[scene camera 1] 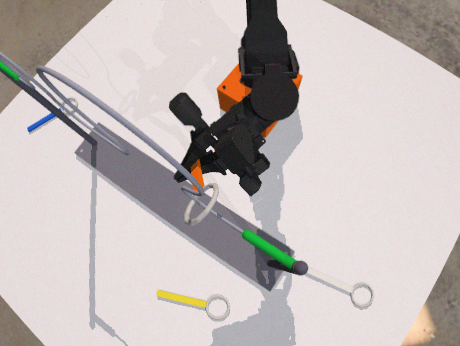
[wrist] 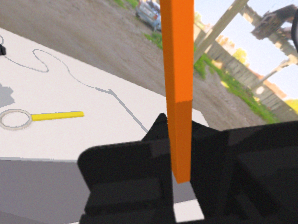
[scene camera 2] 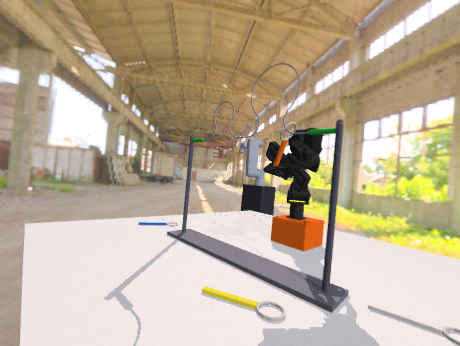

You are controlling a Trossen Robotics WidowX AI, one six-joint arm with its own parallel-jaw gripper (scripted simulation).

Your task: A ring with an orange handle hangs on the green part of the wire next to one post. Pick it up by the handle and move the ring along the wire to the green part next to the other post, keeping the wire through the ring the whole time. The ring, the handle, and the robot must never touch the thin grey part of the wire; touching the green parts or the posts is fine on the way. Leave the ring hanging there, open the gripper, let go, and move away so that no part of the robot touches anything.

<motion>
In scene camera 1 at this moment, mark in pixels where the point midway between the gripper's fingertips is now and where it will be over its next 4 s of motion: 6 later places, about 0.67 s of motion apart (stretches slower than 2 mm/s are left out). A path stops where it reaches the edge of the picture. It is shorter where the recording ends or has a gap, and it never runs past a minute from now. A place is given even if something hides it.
My gripper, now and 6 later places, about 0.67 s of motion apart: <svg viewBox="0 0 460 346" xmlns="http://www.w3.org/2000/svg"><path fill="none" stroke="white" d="M175 179L211 205L234 220L247 228L255 235L257 237L274 215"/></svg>
</motion>
